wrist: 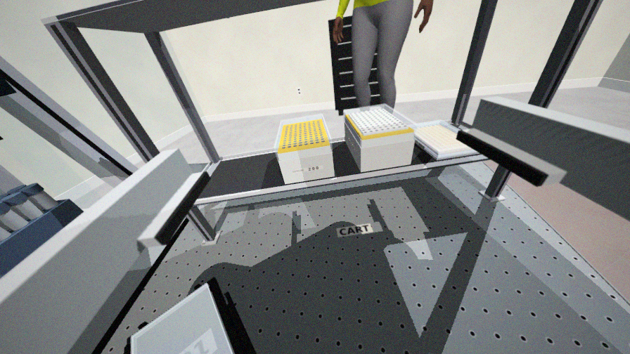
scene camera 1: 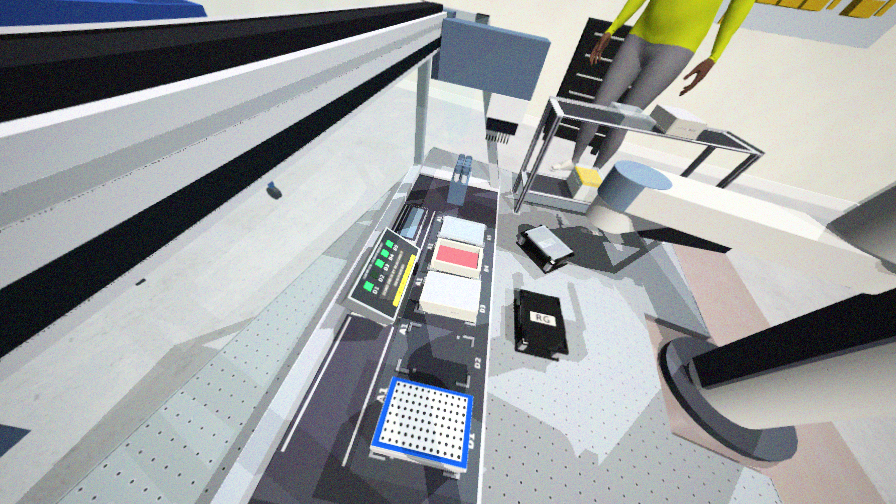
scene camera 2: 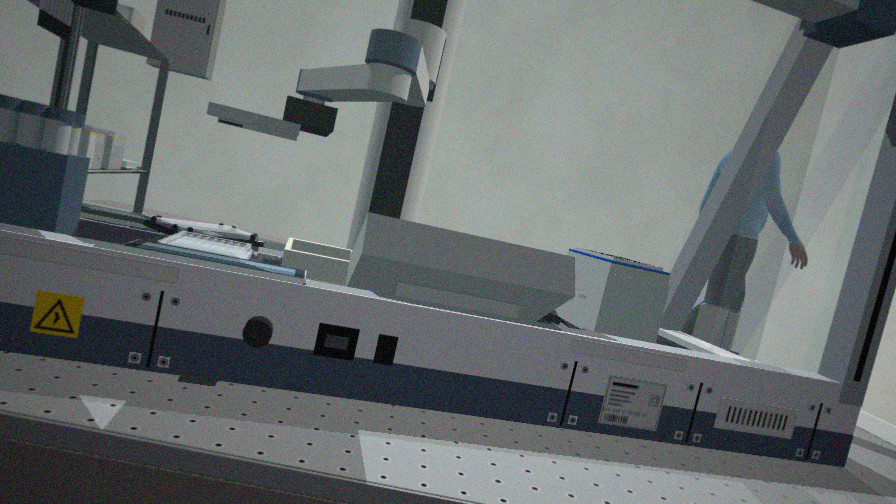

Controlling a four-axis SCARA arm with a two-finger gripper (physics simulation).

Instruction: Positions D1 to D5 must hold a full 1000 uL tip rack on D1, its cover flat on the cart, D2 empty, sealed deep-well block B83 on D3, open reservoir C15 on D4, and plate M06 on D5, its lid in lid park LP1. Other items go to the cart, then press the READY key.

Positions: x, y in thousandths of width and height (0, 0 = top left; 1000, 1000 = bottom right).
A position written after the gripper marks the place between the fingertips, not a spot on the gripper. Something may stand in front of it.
Observation:
The gripper (wrist: 525, 397) holds nothing. Further things: a reservoir with red contents (scene camera 1: 506, 511), a pale well plate (scene camera 1: 507, 453), a cart posts (wrist: 112, 92), a tube rack (wrist: 63, 651) and a gantry rail (scene camera 1: 89, 340).
The wrist view does not show the reservoir with red contents: it is out of frame. The wrist view does not show the pale well plate: it is out of frame.

